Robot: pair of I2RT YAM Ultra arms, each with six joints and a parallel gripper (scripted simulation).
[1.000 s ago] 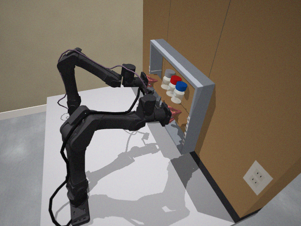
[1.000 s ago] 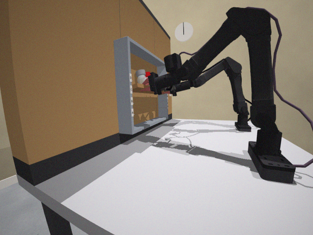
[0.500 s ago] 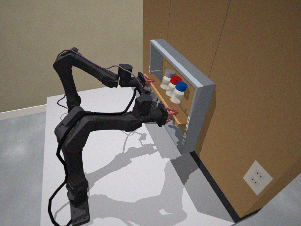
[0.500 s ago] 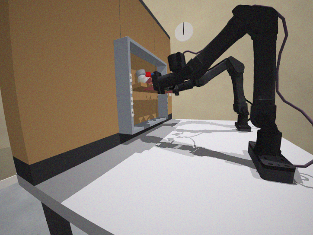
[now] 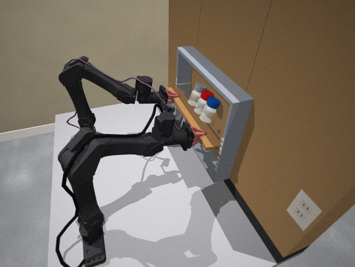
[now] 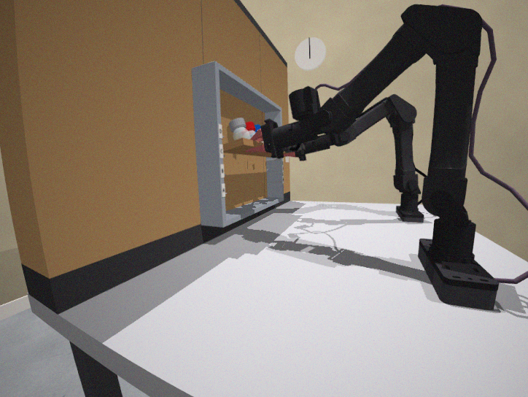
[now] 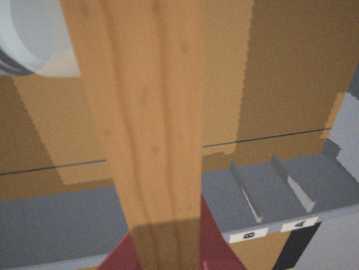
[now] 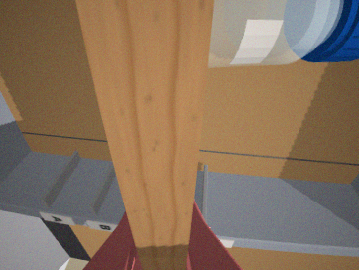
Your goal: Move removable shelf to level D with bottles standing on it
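Now: left hand 8 cm to the left of the grey-capped bottle, 7 cm short of it and 4 cm below it. The rest, counted from my left hand: wooden shelf 15 cm to the right, 1 cm ahead; then grey wall rack 14 cm to the right, 8 cm ahead; then red-capped bottle 15 cm to the right, 7 cm ahead, 4 cm above.
Now: the blue-capped bottle 6 cm ahead of my right hand, 9 cm to the left of it and 4 cm above it. Also, from my right hand: wooden shelf: 1 cm behind, 15 cm to the left; grey wall rack: 6 cm ahead, 15 cm to the left; red-capped bottle: 5 cm ahead, 15 cm to the left, 4 cm above.
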